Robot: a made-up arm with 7 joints.
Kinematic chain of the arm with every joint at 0, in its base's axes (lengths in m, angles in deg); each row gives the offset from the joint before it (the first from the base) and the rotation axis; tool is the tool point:
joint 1: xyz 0 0 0 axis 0 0.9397 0.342
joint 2: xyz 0 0 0 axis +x
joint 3: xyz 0 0 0 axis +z
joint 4: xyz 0.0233 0 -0.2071 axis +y
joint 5: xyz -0.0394 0 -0.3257 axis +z
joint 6: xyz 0 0 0 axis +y
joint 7: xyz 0 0 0 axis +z
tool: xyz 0 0 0
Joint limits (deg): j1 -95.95..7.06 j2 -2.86..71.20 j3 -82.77..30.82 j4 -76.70..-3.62 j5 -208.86..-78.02 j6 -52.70..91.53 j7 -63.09..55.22
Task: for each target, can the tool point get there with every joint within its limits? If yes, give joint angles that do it. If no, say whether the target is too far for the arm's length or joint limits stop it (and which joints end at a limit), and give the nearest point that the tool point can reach.
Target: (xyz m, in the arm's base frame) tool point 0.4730 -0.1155 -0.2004
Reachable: yes | joints -54.60 11.00 -33.51 -36.04 -89.98 49.77 33.11
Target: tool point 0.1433 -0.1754 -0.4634
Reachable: yes | joints -8.08 5.22 -67.26 -46.07 -112.70 42.09 -23.89
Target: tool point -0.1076 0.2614 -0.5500
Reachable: no: too far | nearest point -0.0636 0.2278 -0.4802 | short by 0.089 m
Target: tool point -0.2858 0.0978 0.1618
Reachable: no: joint limits stop it (at a limit: joint 1, joint 2, joint 3, joint 4) | nearest point 0.0386 0.2354 0.3943 | short by 0.422 m
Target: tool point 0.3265 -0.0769 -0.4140
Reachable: yes | joints -28.82 4.44 -35.23 -27.02 -91.07 51.35 -25.53
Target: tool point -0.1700 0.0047 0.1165
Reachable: no: joint limits stop it (at a limit: joint 1, joint 2, joint 3, joint 4) | nearest point 0.0386 0.2354 0.3943 | short by 0.417 m
